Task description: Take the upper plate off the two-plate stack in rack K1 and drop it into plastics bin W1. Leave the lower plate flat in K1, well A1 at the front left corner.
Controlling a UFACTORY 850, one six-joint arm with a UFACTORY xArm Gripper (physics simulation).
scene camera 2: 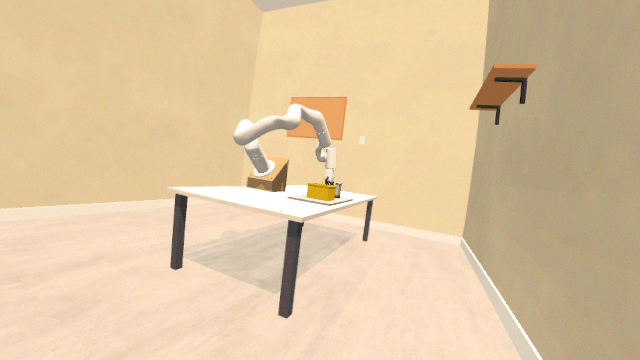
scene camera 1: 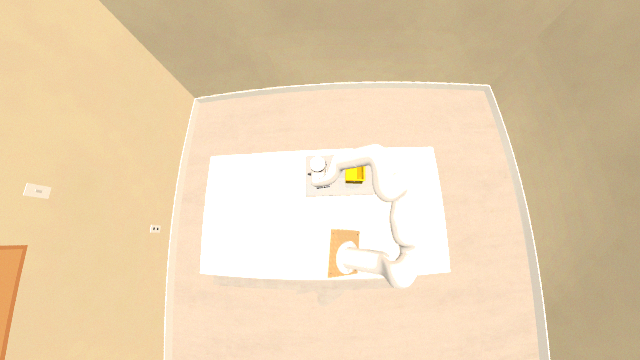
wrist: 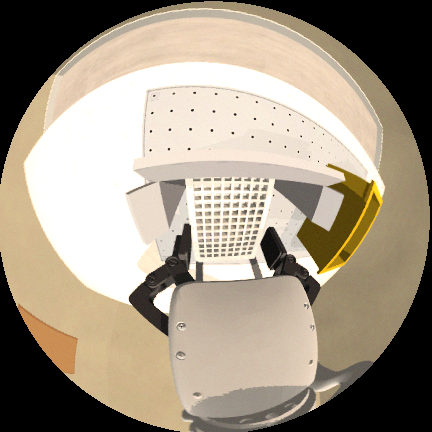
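The plate stack (wrist: 229, 215) shows in the wrist view as a white gridded plate, lying between the grey walls of rack K1 (wrist: 240, 170) (scene camera 2: 339, 190). The lower plate is hidden or cannot be told apart, and well A1 cannot be made out. My gripper (wrist: 229, 234) (scene camera 2: 329, 181) is open and empty. Its black fingers stand apart, one to each side of the plate's near end in the wrist view; their height against the two plates cannot be told. The yellow bin W1 (scene camera 1: 355, 174) (scene camera 2: 321, 192) (wrist: 320, 245) stands upright to the right of the rack.
Rack and bin stand on a light grey perforated board (scene camera 1: 340, 190) (scene camera 2: 300, 199) (wrist: 170, 120) on the white table (scene camera 1: 260, 215). The rack's side walls rise close to the fingers. The arm rises from a wooden block (scene camera 1: 345, 234) (scene camera 2: 262, 185) and arches over the table.
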